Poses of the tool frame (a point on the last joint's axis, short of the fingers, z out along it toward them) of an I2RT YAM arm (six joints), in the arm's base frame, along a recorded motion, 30 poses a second.
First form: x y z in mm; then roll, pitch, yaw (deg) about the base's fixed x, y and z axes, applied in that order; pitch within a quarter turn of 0, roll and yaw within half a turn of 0.
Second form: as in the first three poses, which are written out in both.
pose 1, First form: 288.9 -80.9 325.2 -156.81 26.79 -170.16
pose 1, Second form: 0.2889 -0.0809 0.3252 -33.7 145.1 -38.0
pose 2, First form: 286.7 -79.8 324.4 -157.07 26.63 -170.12
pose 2, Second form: 0.2867 -0.0798 0.3244 -33.5 145.4 -37.8
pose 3, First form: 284.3 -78.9 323.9 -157.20 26.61 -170.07
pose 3, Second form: 0.2843 -0.0789 0.3239 -33.3 145.5 -37.7
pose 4, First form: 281.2 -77.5 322.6 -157.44 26.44 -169.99
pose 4, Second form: 0.2812 -0.0775 0.3226 -33.0 145.8 -37.7
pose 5, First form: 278.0 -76.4 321.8 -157.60 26.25 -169.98
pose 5, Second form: 0.2780 -0.0764 0.3218 -33.0 146.0 -37.7
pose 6, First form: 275.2 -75.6 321.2 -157.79 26.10 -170.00
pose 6, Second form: 0.2752 -0.0756 0.3212 -32.9 146.2 -37.7
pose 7, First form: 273.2 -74.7 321.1 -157.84 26.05 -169.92
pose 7, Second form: 0.2732 -0.0747 0.3211 -32.8 146.3 -37.7
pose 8, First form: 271.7 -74.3 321.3 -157.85 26.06 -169.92
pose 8, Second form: 0.2717 -0.0743 0.3213 -32.7 146.3 -37.6
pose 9, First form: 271.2 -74.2 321.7 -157.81 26.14 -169.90
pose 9, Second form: 0.2712 -0.0742 0.3217 -32.7 146.2 -37.6
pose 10, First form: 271.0 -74.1 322.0 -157.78 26.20 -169.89
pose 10, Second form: 0.2710 -0.0741 0.3220 -32.7 146.2 -37.5
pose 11, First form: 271.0 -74.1 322.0 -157.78 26.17 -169.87
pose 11, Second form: 0.2710 -0.0741 0.3220 -32.7 146.2 -37.6
